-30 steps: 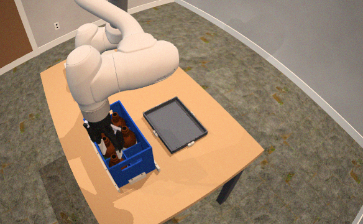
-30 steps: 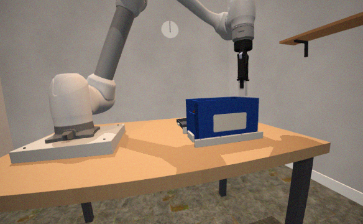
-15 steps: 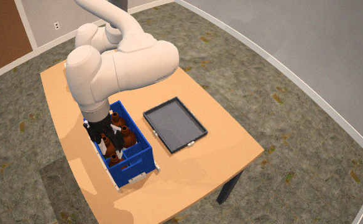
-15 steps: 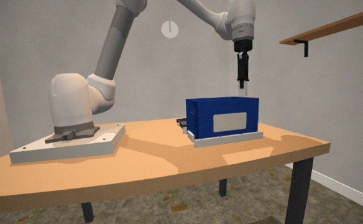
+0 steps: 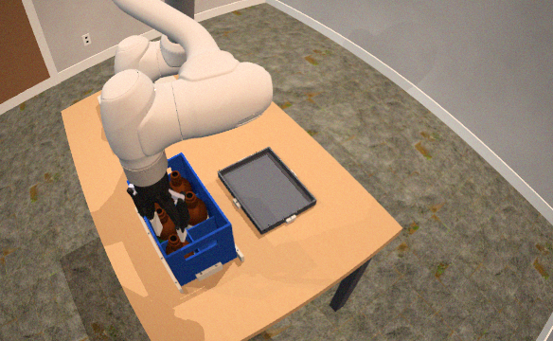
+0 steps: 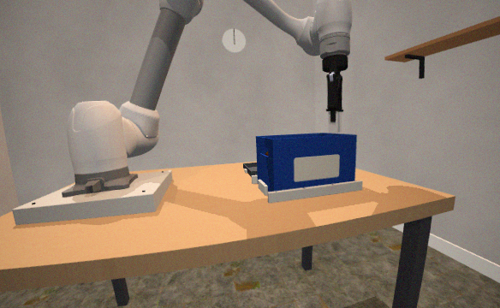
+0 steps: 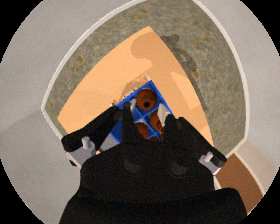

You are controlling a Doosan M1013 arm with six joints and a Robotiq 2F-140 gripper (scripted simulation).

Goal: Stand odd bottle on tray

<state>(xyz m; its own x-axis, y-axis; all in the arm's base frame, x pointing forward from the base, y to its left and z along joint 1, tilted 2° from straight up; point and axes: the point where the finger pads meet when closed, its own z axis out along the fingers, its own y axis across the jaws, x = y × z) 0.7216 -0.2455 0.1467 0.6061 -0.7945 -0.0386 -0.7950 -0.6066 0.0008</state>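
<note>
The bottle is 90 mm behind my hand, 10 mm to the left of it and 130 mm below it. Round my hand: blue crate (80 mm behind, 60 mm to the left, 130 mm below); dark tray (60 mm behind, 340 mm to the left, 200 mm below).
</note>
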